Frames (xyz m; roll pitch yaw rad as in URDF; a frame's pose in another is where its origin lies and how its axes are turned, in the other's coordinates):
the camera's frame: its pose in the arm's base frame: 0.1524 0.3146 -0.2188 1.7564 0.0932 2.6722
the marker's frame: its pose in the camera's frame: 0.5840 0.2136 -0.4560 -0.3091 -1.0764 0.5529
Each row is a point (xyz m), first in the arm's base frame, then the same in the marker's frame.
Working: the arm's base frame: its pose in the marker's frame: -0.1990 0.0945 0.5778 -2.9327 -1.3864 1.3131

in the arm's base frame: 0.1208 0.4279 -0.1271
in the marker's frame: 0.2280 -0.0313 0.7031
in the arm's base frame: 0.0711 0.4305 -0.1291
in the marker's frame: 0.2282 -0.0422 0.6545
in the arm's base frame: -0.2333 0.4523 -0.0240
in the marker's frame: 0.2404 0.0059 0.3356
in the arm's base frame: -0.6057 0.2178 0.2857
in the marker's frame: 0.0028 0.2565 -0.0771
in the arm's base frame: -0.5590 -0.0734 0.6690
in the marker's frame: -0.2686 0.6567 -0.0889
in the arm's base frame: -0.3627 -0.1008 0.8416
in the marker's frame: -0.2790 0.8625 0.0741
